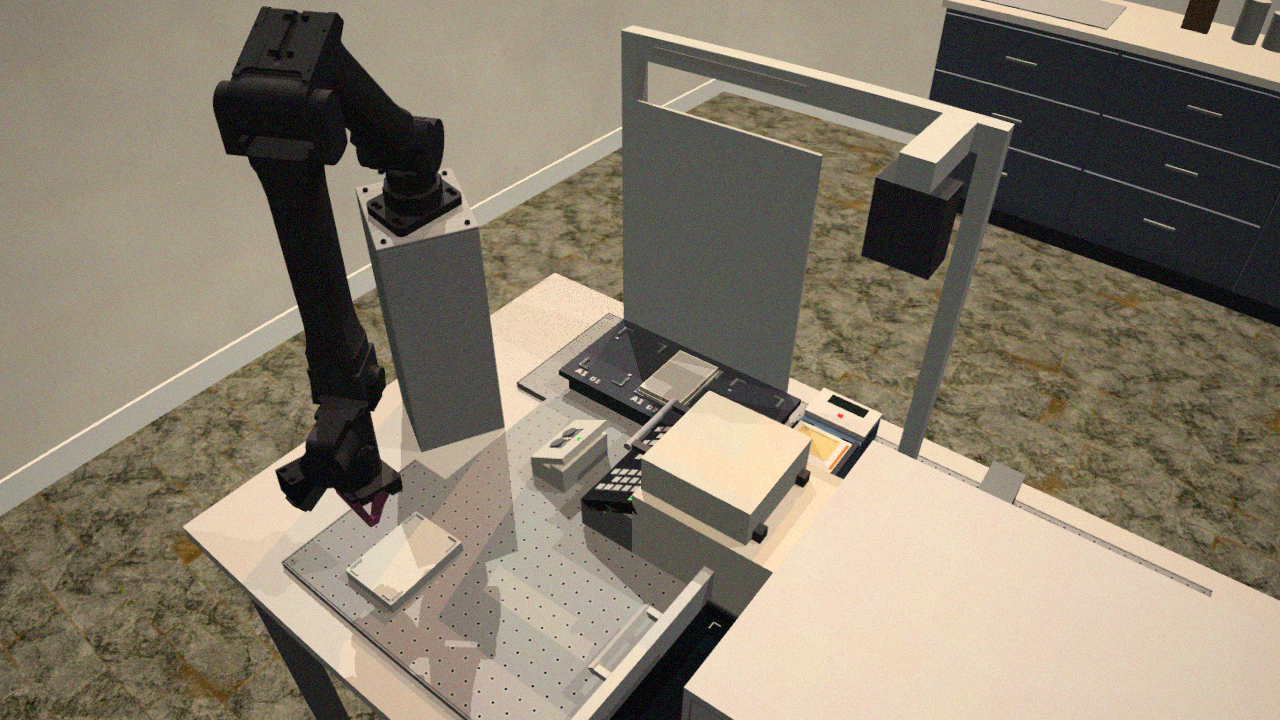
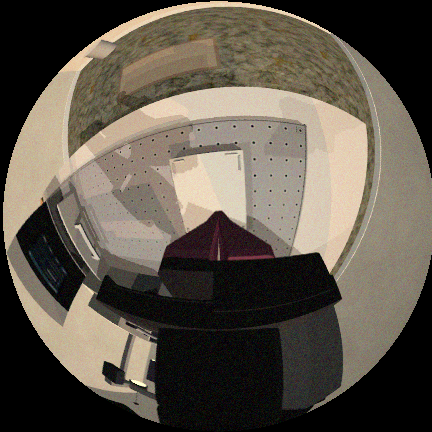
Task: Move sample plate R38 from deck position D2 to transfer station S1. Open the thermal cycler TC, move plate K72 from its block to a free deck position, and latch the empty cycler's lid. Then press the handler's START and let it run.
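Places are measured from the arm's base along level axes (x ahead, y left, z up), in millimetres.
Pixels of known places: gripper, fingertip midpoint: (image 1: pixel 373 524) (image 2: pixel 218 216); arm's base, link origin: (image 1: pixel 415 206).
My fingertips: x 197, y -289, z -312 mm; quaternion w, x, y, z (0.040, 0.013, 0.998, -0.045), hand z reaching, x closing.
Note:
For each thing: its top centre in the pictures, then the offset to it from my fingertips. "spot": a spot on its surface instead. Level surfaces: height alone.
- low pale platform, top centre: (image 2: pixel 210 202) (image 1: pixel 403 554) dx +18, dy +22, dz -75 mm
- pale plate, top centre: (image 1: pixel 679 376) dx +98, dy +570, dz -36 mm
- dark deck, surface height: dz -52 mm
- cream thermal cycler, surface spot: (image 1: pixel 725 452) spot: dx +342, dy +357, dz +103 mm
- small box, top centre: (image 1: pixel 569 430) dx +62, dy +333, dz -17 mm
- perforated board, surface height: dz -97 mm
- keypad, top centre: (image 1: pixel 617 478) dx +190, dy +305, dz -15 mm
- small device, top centre: (image 1: pixel 828 430) dx +365, dy +630, dz -42 mm
My gripper (image 1: pixel 374 521) (image 2: pixel 218 216) is shut and empty, its dark red fingertips together just above a low pale platform (image 1: pixel 402 559) (image 2: pixel 215 175). The platform has small corner brackets and bears no plate. A pale plate (image 1: pixel 678 376) lies on the dark deck (image 1: pixel 597 354), at its middle position; the plate's name cannot be read. The cream thermal cycler (image 1: pixel 725 452) stands in front of the deck, its lid seemingly down. Plate K72 does not show. A small box (image 1: pixel 568 447) with dark marks and a green light stands left of the cycler; START cannot be made out.
The platform stands on a perforated board (image 1: pixel 554 573) (image 2: pixel 270 175). A grey column (image 1: pixel 438 340) carries the arm. A tall grey panel (image 1: pixel 716 241) stands behind the deck. A keypad (image 1: pixel 619 479) and a small device (image 1: pixel 836 416) flank the cycler. A large cream cabinet (image 1: pixel 966 573) stands at the right.

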